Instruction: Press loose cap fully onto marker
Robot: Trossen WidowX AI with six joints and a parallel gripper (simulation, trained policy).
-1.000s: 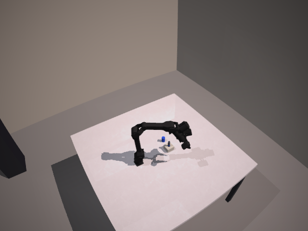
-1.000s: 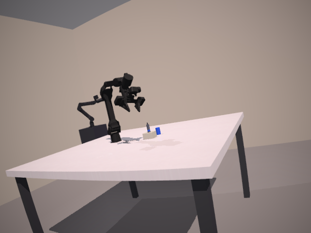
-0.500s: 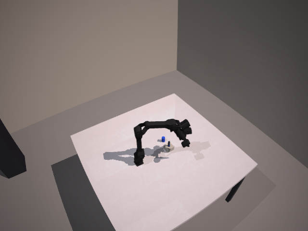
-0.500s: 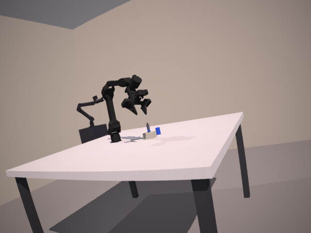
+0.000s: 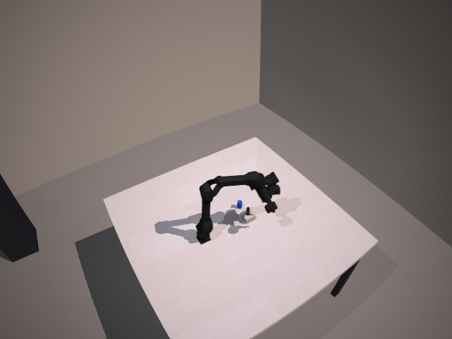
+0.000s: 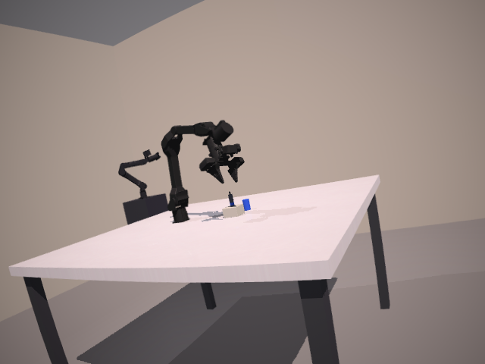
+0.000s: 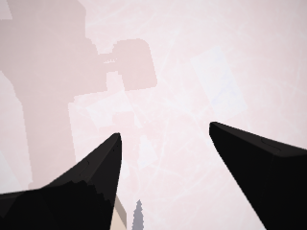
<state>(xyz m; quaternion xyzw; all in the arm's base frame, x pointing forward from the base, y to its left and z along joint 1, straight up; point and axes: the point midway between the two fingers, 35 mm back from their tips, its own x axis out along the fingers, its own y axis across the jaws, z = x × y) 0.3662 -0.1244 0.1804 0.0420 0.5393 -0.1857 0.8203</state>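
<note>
My gripper tip is now 70 mm past the blue cap, 220 mm to the right of it and 120 mm above it. From my gripper tip the other things lie so: holder block (80 mm behind, 120 mm to the left, 130 mm below).
</note>
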